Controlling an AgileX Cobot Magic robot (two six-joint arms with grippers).
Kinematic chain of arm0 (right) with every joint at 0, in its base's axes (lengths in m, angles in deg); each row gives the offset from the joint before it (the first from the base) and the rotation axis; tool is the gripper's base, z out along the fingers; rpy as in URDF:
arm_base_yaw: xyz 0 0 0.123 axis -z
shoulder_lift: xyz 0 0 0 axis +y
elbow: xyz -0.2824 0 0.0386 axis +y
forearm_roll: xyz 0.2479 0 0.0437 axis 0.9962 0 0.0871
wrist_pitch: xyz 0 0 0 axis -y
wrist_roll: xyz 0.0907 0 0.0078 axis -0.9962 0 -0.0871
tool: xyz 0 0 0 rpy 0 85 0
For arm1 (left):
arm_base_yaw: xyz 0 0 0.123 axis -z
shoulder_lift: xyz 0 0 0 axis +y
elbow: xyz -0.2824 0 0.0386 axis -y
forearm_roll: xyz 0.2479 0 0.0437 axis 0.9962 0 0.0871
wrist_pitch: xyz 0 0 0 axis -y
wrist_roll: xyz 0.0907 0 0.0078 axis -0.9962 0 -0.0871
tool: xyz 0 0 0 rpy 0 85 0
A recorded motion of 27 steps. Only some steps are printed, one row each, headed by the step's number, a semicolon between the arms.
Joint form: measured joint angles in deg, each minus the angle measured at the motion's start. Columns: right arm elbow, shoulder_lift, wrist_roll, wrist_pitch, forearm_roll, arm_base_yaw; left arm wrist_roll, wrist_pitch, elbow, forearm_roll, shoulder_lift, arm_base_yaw.
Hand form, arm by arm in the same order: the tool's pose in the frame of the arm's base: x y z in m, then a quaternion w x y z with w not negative. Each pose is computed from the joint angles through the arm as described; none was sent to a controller.
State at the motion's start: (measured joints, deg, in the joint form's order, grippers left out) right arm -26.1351 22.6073 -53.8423 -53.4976 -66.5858 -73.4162; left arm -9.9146 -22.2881 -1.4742 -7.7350 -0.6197 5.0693
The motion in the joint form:
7: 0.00 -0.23 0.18 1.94 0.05 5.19; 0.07 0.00 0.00 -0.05 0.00 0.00
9: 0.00 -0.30 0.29 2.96 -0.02 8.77; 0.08 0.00 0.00 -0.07 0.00 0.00
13: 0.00 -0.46 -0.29 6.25 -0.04 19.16; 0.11 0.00 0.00 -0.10 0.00 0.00
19: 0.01 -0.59 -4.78 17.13 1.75 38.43; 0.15 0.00 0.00 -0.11 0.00 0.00
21: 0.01 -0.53 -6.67 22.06 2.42 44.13; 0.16 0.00 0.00 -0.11 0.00 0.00
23: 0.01 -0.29 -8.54 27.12 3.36 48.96; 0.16 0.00 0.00 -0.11 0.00 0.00
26: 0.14 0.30 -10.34 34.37 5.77 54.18; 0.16 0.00 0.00 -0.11 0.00 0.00
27: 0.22 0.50 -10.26 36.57 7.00 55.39; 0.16 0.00 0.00 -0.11 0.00 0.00
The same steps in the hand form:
7: 0.0824 0.0298 0.3066 0.62609 -0.23651 0.74218 0.03508; 0.0515 -0.0093 0.1704 0.58732 0.06939 0.80569 -0.03327
9: 0.0837 0.0258 0.3073 0.62997 -0.21810 0.74506 0.02138; 0.0515 -0.0093 0.1704 0.58732 0.06923 0.80570 -0.03347
13: 0.0863 0.0147 0.3095 0.63955 -0.16032 0.75176 -0.01175; 0.0515 -0.0093 0.1704 0.58731 0.06888 0.80572 -0.03384
19: 0.0877 0.0016 0.3149 0.66248 -0.05119 0.74708 -0.01925; 0.0515 -0.0093 0.1704 0.58729 0.06856 0.80574 -0.03412
21: 0.0880 0.0003 0.3177 0.67438 -0.02475 0.73792 -0.00892; 0.0515 -0.0093 0.1704 0.58729 0.06848 0.80575 -0.03417
23: 0.0889 0.0007 0.3204 0.68530 -0.00493 0.72820 0.00782; 0.0515 -0.0093 0.1704 0.58729 0.06848 0.80575 -0.03417
26: 0.0910 0.0041 0.3231 0.69683 0.01082 0.71590 0.04229; 0.0515 -0.0093 0.1704 0.58729 0.06848 0.80575 -0.03417
27: 0.0917 0.0057 0.3236 0.69930 0.01191 0.71267 0.05429; 0.0515 -0.0093 0.1704 0.58729 0.06848 0.80575 -0.03417

